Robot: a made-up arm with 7 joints.
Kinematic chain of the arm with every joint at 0, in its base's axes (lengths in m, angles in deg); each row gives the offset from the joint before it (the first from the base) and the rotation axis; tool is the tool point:
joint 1: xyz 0 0 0.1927 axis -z
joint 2: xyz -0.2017 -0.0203 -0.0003 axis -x
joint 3: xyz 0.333 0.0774 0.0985 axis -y
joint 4: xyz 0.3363 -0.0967 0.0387 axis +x
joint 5: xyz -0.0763 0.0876 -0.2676 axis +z
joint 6: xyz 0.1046 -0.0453 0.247 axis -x
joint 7: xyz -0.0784 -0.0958 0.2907 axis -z
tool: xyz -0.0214 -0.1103 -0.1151
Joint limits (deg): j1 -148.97..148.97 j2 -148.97..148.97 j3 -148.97..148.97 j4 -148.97..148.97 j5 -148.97..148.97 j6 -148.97..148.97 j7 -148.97..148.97
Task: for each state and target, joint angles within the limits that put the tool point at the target. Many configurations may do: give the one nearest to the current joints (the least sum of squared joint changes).
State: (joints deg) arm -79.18 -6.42 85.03 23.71 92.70 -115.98 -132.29
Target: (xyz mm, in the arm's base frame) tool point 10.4 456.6 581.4
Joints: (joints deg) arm -62.98 -2.43 60.84 6.75 98.25 -132.44 -125.51
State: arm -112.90 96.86 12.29 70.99 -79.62 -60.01 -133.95
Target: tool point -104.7 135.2 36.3
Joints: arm -111.91 115.03 15.60 89.51 -98.28 -100.78 -108.77
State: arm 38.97 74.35 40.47 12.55 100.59 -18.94 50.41
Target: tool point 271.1 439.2 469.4
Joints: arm 18.05 65.05 68.25 14.14 95.14 -1.80 58.11
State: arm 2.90 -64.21 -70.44 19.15 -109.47 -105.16 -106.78
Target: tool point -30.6 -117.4 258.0
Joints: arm 18.76 -78.42 -107.79 6.10 -115.07 -101.29 -92.45
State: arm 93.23 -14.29 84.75 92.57 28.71 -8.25 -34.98
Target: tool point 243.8 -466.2 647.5
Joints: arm 64.10 9.92 45.87 97.75 46.16 -29.81 -35.83
